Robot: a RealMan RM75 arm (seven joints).
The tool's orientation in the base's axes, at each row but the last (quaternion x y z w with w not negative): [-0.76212 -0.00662 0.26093 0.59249]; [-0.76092 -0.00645 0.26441 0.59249]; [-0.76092 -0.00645 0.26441 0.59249]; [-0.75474 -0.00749 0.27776 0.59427]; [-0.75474 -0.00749 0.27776 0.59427]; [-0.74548 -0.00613 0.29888 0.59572]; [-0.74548 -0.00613 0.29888 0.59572]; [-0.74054 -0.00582 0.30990 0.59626]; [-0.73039 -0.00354 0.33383 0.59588]
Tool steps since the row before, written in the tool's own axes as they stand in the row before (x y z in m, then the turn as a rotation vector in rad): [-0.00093 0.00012 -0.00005 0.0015 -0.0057 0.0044]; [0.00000 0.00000 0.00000 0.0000 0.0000 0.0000]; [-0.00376 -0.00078 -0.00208 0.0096 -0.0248 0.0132]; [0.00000 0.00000 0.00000 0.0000 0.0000 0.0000]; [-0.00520 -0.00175 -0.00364 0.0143 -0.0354 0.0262]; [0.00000 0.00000 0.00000 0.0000 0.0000 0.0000]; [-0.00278 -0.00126 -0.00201 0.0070 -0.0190 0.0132]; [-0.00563 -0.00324 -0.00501 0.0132 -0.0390 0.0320]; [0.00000 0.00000 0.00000 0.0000 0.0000 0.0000]
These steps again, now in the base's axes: [-0.00082 -0.00038 0.00026 0.0012 0.0061 0.0039]; [0.00000 0.00000 0.00000 0.0000 0.0000 0.0000]; [-0.00214 -0.00285 0.00252 0.0104 0.0223 0.0166]; [0.00000 0.00000 0.00000 0.0000 0.0000 0.0000]; [-0.00228 -0.00451 0.00422 0.0122 0.0387 0.0224]; [0.00000 0.00000 0.00000 0.0000 0.0000 0.0000]; [-0.00094 -0.00243 0.00257 0.0064 0.0197 0.0124]; [-0.00104 -0.00560 0.00590 0.0098 0.0444 0.0255]; [0.00000 0.00000 0.00000 0.0000 0.0000 0.0000]
